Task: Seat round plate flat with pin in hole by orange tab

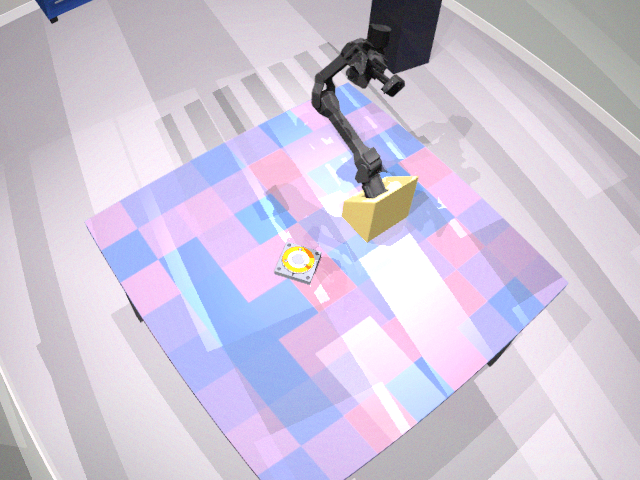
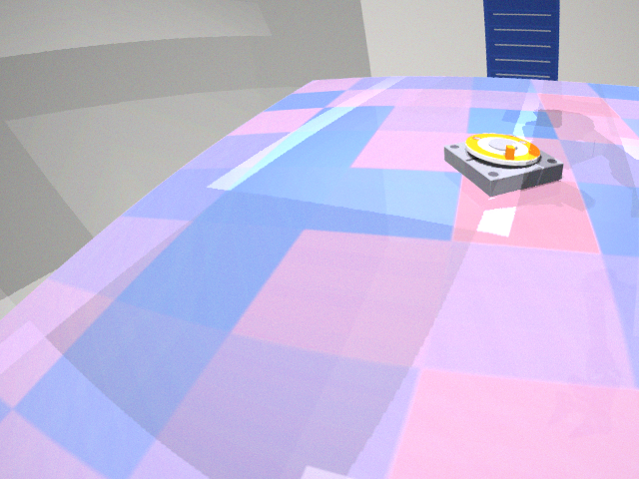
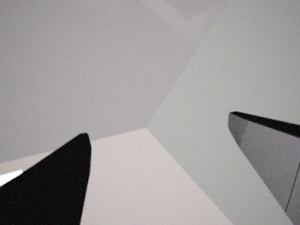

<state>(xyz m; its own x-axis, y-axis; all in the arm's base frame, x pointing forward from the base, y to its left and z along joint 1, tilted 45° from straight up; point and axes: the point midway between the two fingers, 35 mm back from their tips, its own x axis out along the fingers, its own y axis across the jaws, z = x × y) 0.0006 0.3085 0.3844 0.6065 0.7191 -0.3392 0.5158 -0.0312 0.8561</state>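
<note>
Right now the base is 24 cm ahead of my gripper tip, 4 cm to the left of it and 65 cm below it.
</note>
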